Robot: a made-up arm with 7 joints. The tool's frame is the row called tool. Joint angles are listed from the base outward. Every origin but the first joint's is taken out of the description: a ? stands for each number. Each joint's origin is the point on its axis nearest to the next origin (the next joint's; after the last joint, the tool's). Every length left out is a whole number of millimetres.
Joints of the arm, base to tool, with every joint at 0 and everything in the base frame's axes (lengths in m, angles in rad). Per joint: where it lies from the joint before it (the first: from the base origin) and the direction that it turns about. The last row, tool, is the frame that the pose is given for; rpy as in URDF.
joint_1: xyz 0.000 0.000 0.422 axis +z
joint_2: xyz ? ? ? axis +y
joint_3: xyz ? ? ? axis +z
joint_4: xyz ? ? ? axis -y
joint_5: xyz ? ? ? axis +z
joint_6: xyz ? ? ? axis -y
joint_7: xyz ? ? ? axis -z
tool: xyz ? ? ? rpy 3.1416 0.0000 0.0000
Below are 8 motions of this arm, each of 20 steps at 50 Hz.
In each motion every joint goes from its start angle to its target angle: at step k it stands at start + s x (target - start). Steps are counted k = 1, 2, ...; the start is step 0. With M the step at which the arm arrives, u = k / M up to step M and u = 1 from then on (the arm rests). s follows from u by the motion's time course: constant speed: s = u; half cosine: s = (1 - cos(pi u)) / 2; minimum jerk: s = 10 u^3 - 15 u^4 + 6 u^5.
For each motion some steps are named. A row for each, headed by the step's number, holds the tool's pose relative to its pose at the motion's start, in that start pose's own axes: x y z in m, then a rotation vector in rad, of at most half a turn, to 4 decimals.
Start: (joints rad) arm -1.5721 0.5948 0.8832 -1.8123 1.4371 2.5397 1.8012
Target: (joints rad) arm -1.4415 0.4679 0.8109 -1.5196 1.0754 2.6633 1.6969
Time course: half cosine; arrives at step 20
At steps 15, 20:
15: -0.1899 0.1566 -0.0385 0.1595 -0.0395 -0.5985
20: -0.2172 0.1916 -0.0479 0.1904 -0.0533 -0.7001

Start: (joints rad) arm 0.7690 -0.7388 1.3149 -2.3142 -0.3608 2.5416 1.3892
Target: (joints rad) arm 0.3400 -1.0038 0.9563 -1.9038 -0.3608 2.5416 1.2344
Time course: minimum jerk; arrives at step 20
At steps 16, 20:
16: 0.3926 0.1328 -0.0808 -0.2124 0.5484 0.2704
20: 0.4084 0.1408 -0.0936 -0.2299 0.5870 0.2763

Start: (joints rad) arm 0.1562 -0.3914 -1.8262 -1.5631 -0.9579 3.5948 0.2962
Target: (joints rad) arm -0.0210 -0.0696 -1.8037 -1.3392 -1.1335 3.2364 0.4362
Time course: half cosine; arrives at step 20
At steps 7, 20:
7: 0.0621 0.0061 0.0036 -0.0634 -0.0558 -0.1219
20: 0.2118 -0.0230 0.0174 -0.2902 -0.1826 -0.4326

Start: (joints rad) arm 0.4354 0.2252 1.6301 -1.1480 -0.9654 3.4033 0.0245
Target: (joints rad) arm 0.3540 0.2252 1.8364 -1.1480 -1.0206 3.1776 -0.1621
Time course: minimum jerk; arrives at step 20
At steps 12, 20:
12: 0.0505 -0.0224 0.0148 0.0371 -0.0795 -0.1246
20: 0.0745 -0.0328 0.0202 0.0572 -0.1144 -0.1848

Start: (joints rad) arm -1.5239 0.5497 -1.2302 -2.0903 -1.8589 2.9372 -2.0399
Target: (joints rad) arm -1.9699 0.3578 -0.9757 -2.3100 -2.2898 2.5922 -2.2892
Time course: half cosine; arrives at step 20
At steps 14, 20:
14: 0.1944 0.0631 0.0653 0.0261 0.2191 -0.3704
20: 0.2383 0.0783 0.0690 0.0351 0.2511 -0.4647

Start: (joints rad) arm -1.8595 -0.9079 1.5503 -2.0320 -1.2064 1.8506 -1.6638
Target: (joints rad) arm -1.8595 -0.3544 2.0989 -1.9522 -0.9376 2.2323 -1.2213
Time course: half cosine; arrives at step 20
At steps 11, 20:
11: -0.0184 -0.0413 -0.2226 -0.6282 0.3488 0.2706
20: -0.0882 -0.1734 -0.3460 -1.0367 0.7048 0.4941

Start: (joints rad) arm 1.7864 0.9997 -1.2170 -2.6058 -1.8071 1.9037 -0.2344
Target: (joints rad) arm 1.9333 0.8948 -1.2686 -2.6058 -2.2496 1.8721 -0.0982
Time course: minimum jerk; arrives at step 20
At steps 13, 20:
13: -0.0536 0.0285 -0.0210 -0.3491 -0.0855 0.1157
20: -0.0700 0.0363 -0.0278 -0.4576 -0.1106 0.1520

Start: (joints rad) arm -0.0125 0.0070 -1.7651 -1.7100 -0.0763 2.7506 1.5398
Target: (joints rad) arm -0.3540 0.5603 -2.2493 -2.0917 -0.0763 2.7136 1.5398
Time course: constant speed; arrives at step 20
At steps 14, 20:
14: 0.2755 0.1328 -0.0520 -0.2581 0.6636 0.0541
20: 0.3709 0.1859 -0.1510 -0.3382 0.9392 0.1280

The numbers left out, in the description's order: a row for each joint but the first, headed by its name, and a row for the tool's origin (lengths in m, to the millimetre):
joint_2: 0.000 0.000 0.000
joint_3: 0.000 0.000 0.382
joint_4: 0.114 0.000 0.000
joint_5: -0.131 0.000 0.611
joint_6: 0.000 0.000 0.000
joint_7: 0.109 0.000 0.000
tool: 0.000 0.000 0.000

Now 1 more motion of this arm.
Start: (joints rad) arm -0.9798 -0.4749 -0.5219 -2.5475 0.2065 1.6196 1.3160
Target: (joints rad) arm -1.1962 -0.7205 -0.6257 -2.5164 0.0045 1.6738 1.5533
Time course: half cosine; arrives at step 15
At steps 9, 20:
9: 0.0744 0.1134 -0.1096 0.2442 0.0120 0.2179
20: 0.1116 0.1862 -0.1537 0.3731 0.0095 0.3422

